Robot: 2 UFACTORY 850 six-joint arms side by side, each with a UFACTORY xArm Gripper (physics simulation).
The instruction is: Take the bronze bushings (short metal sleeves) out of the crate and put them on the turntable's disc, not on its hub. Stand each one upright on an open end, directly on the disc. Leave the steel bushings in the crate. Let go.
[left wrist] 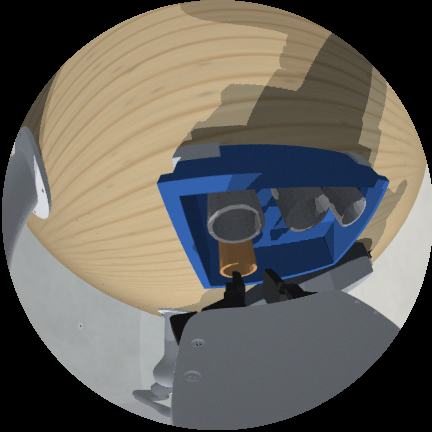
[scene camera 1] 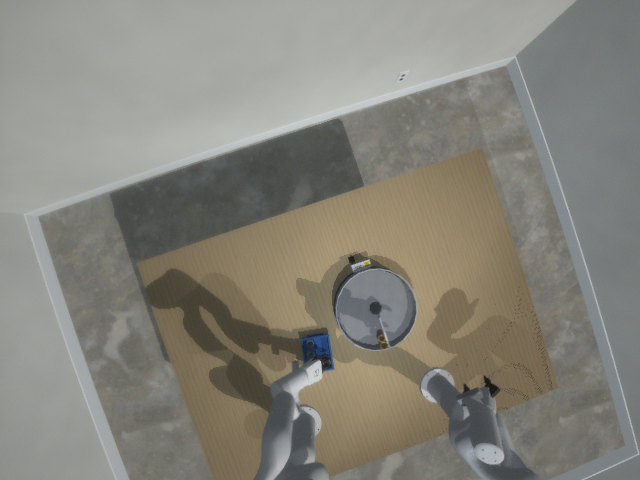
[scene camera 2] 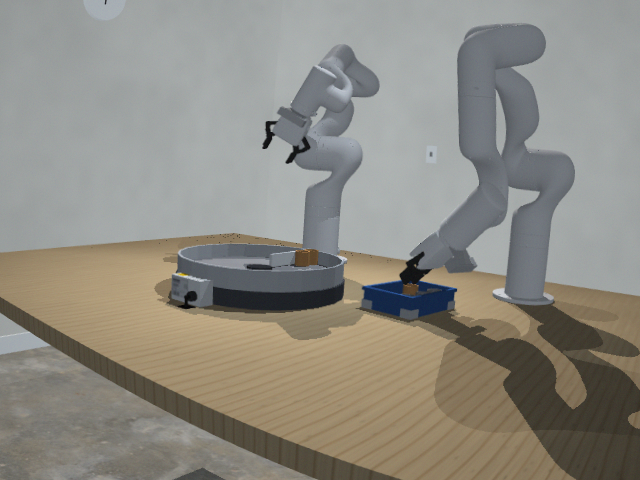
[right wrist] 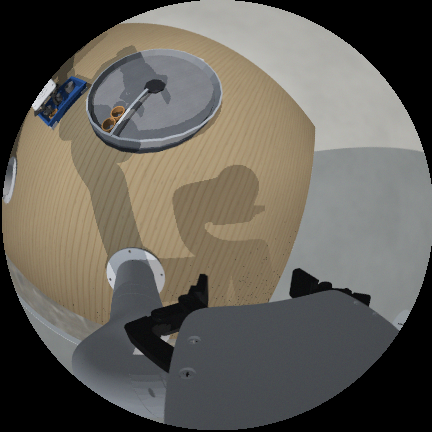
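Note:
A bronze bushing (scene camera 2: 409, 289) (left wrist: 238, 252) stands in a corner of the blue crate (scene camera 1: 329, 351) (scene camera 2: 382, 300) (left wrist: 179, 212), beside a wider upright steel bushing (left wrist: 232, 200). Two more steel bushings (left wrist: 292, 205) (left wrist: 348, 207) lie tilted in the crate. My left gripper (scene camera 2: 406, 280) (left wrist: 250, 282) is partly open at the bronze bushing, one fingertip overlapping its rim in the left wrist view; contact is unclear. Two bronze bushings (scene camera 2: 301, 258) (scene camera 2: 312, 256) stand upright on the turntable's disc (scene camera 1: 398, 299) (right wrist: 185, 95), near its wall. My right gripper (scene camera 1: 476, 383) (scene camera 2: 277, 155) (right wrist: 251, 286) is open, high and empty, away from the crate.
The turntable has a raised rim (scene camera 2: 258, 277), a dark central hub (scene camera 1: 375, 307) (right wrist: 155, 86) and a thin bar (scene camera 2: 280, 258) (right wrist: 132, 106) from the hub to the rim, beside the two bushings. A control box (scene camera 1: 360, 265) (scene camera 2: 188, 289) sits at its outer side.

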